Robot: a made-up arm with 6 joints. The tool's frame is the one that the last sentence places.
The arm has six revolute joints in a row. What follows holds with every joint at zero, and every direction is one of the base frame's. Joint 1 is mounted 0.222 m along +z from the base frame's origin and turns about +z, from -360 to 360 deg. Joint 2 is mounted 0.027 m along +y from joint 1 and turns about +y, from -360 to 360 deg. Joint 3 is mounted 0.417 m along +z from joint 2 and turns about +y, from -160 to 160 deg. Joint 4 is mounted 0.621 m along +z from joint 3 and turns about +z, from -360 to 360 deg. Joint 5 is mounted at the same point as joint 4 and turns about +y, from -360 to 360 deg. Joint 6 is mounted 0.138 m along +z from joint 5 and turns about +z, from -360 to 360 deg. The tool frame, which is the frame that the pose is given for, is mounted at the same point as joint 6; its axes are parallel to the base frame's.
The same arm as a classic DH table. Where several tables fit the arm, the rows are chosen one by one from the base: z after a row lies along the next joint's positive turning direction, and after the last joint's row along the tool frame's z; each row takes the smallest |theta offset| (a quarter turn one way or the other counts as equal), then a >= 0, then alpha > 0; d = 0 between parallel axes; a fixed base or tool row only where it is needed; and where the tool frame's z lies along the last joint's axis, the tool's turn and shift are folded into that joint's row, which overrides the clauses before.
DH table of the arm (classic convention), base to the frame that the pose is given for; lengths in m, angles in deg. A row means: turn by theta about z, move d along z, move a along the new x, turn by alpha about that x. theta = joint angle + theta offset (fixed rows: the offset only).
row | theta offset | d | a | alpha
joint 1 | 0 | 0.222 | 0 | -90
joint 2 | -90 | 0 | 0.417 | 0
joint 3 | 90 | 0.027 | 0 | 90
joint 4 | 0 | 0.621 | 0 | -90
joint 5 | 0 | 0 | 0 | 90
joint 6 | 0 | 0.138 | 0 | 0
Joint limits (deg, base to tool): -360..360 -360..360 -160..160 -360..360 -360..360 -360..360

